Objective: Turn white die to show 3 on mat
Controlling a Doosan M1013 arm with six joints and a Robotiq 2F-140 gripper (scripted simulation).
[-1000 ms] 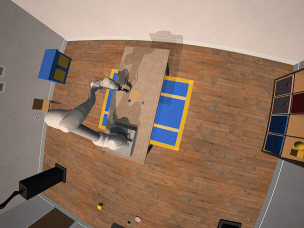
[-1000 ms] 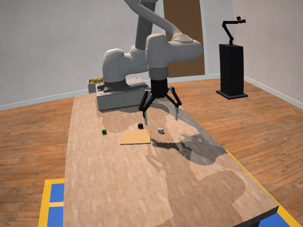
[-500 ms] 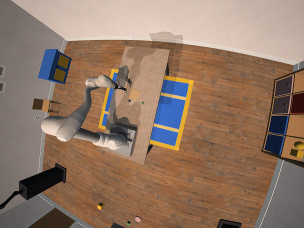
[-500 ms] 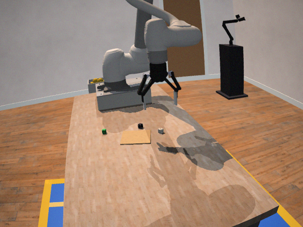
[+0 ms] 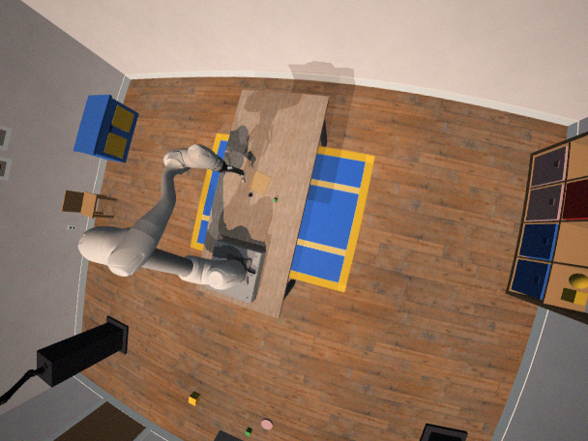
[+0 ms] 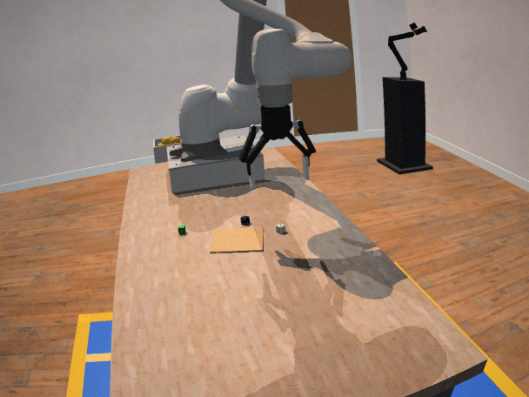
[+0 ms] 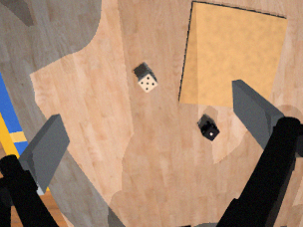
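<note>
My hand is 150 mm above the white die and 20 mm past it. Round my hand: black die (150 mm below, 110 mm behind, 80 mm to the right); tan mat (160 mm below, 130 mm to the right, 10 mm behind); green die (270 mm to the right, 150 mm below, 120 mm behind).
</note>
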